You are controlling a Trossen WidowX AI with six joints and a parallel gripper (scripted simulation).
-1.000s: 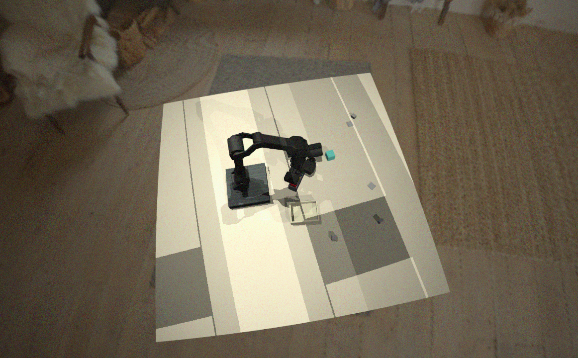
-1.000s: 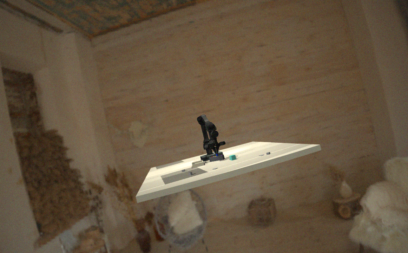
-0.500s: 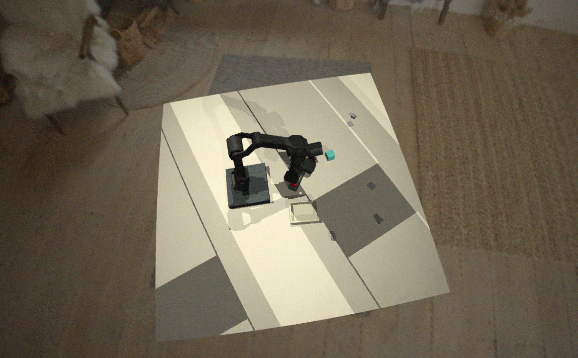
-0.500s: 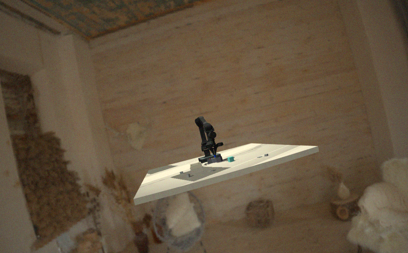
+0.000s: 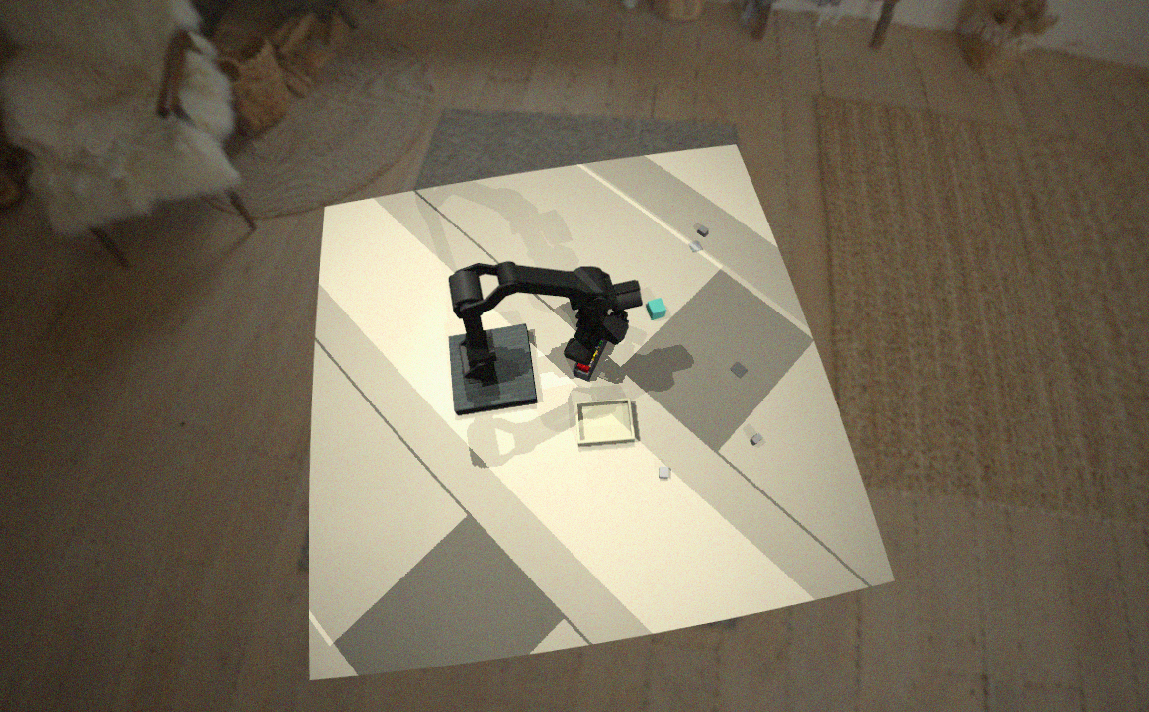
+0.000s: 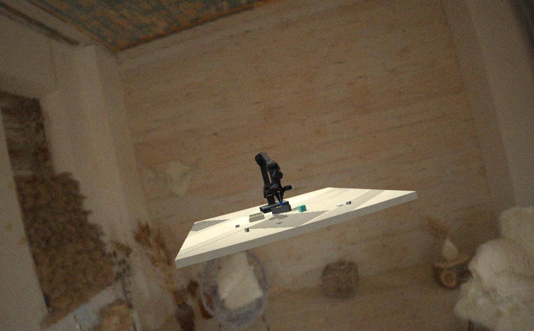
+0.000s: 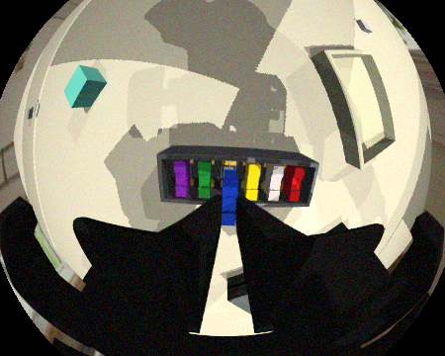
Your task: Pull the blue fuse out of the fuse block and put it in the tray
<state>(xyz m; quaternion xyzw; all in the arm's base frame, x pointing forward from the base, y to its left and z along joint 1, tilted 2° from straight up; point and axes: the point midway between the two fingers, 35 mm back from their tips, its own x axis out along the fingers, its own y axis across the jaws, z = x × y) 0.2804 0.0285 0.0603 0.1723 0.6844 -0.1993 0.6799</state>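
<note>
The cream tray is 19 cm to the right of my gripper tip and 7 cm below it. From my gripper tip the other things lie so: blue fuse (1 cm below).
</note>
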